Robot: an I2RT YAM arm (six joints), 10 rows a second.
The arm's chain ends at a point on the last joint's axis. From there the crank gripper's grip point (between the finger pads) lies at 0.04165 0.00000 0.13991 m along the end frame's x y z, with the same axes.
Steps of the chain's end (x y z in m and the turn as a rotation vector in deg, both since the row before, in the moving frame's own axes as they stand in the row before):
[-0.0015, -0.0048, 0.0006, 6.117, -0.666, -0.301]
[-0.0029, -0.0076, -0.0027, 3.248, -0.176, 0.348]
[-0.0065, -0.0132, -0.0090, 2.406, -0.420, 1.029]
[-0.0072, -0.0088, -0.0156, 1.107, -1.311, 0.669]
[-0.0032, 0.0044, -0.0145, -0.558, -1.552, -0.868]
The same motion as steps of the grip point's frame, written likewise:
[-0.0032, -0.0199, 0.0003, 6.117, -0.666, -0.301]
[-0.0033, -0.0153, -0.0028, 3.248, -0.176, 0.348]
[-0.0075, -0.0183, -0.0088, 2.406, -0.420, 1.029]
[-0.0104, -0.0110, -0.0147, 1.107, -1.311, 0.669]
[-0.0070, 0.0052, -0.0134, -0.558, -1.552, -0.868]

